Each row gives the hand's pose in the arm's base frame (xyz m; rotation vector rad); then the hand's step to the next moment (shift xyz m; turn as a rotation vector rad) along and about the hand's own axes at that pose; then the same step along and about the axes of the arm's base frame.
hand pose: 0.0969 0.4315 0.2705 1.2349 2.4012 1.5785
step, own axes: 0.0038 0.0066 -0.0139 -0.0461 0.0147 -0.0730
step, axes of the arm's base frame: -0.0043 -0.0072 0.0134 0.0107 -0.0818 0.0294
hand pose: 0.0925 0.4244 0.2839 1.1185 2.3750 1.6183
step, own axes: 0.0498 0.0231 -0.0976 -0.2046 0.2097 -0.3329
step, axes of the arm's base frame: -0.0659 -0.0432 0.0796 0.1198 -0.3431 0.2542
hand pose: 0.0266 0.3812 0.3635 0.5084 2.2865 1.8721
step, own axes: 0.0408 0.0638 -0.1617 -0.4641 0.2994 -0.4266
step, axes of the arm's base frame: -0.0790 -0.1245 0.1008 0.3470 -0.5044 0.3349
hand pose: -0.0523 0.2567 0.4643 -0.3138 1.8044 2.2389
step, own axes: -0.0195 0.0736 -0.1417 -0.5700 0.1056 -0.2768
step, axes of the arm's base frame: -0.0038 -0.1546 0.0444 0.5082 -0.3248 0.2212
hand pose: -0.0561 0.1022 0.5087 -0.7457 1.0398 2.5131
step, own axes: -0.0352 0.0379 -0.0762 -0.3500 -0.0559 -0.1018
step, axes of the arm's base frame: 0.0368 -0.0843 -0.0043 0.3456 -0.0675 0.1094
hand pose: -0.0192 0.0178 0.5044 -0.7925 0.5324 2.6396
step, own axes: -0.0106 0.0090 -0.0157 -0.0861 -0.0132 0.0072
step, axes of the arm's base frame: 0.0118 -0.0169 -0.0037 0.0702 -0.0029 0.0520
